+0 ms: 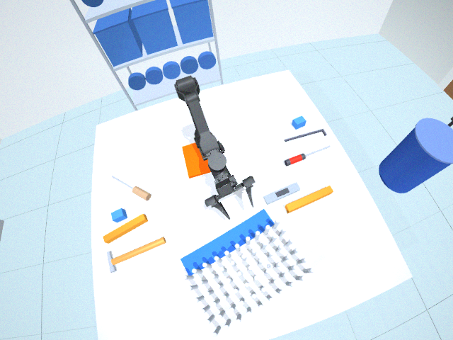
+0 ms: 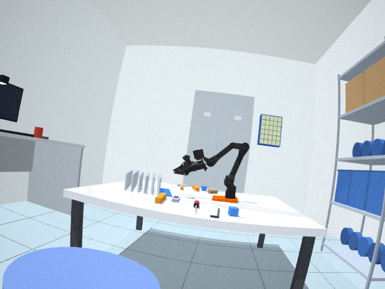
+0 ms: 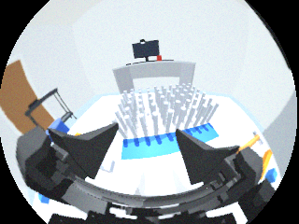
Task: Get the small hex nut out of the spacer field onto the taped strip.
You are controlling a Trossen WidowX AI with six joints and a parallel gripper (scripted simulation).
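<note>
Now: the wooden-handled pick tool 42 cm to the right of my gripper tip, 41 cm behind it and 14 cm below it. Also, from my gripper tip: hex nut: 20 cm ahead, 15 cm below, 1 cm to the left; then grey plate: 21 cm to the left, 14 cm below, 4 cm behind; then blue taped strip: 15 cm below, 9 cm to the right, 4 cm ahead.
</note>
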